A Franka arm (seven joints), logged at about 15 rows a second.
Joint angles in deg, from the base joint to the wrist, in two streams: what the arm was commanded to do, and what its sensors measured. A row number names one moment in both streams.
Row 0, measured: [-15.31, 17.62, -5.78, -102.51, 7.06, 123.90, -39.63]
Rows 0 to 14, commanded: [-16.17, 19.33, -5.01, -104.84, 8.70, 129.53, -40.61]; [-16.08, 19.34, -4.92, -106.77, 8.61, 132.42, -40.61]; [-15.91, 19.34, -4.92, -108.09, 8.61, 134.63, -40.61]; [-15.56, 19.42, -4.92, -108.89, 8.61, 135.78, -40.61]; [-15.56, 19.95, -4.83, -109.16, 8.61, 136.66, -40.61]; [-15.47, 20.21, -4.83, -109.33, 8.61, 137.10, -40.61]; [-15.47, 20.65, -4.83, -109.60, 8.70, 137.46, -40.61]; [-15.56, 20.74, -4.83, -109.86, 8.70, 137.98, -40.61]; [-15.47, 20.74, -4.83, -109.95, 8.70, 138.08, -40.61]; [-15.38, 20.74, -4.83, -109.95, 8.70, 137.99, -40.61]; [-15.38, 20.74, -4.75, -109.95, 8.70, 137.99, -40.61]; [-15.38, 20.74, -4.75, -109.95, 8.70, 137.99, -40.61]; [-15.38, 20.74, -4.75, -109.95, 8.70, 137.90, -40.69]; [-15.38, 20.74, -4.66, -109.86, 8.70, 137.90, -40.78]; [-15.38, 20.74, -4.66, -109.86, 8.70, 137.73, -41.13]
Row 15, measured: [-15.30, 21.09, -5.02, -108.87, 7.51, 136.45, -39.70]
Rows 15 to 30, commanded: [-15.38, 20.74, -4.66, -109.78, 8.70, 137.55, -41.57]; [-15.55, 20.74, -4.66, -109.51, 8.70, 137.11, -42.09]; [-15.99, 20.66, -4.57, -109.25, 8.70, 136.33, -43.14]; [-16.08, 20.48, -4.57, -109.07, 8.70, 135.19, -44.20]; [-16.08, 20.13, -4.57, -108.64, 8.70, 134.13, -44.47]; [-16.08, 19.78, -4.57, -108.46, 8.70, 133.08, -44.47]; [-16.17, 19.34, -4.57, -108.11, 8.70, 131.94, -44.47]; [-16.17, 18.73, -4.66, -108.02, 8.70, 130.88, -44.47]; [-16.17, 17.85, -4.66, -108.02, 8.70, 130.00, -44.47]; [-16.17, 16.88, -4.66, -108.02, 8.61, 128.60, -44.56]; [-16.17, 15.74, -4.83, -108.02, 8.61, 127.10, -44.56]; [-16.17, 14.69, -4.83, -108.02, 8.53, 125.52, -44.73]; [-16.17, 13.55, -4.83, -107.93, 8.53, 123.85, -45.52]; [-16.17, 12.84, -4.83, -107.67, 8.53, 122.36, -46.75]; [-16.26, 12.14, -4.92, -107.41, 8.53, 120.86, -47.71]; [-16.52, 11.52, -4.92, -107.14, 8.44, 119.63, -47.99]
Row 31, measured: [-15.50, 13.41, -5.46, -107.29, 7.51, 123.00, -45.71]
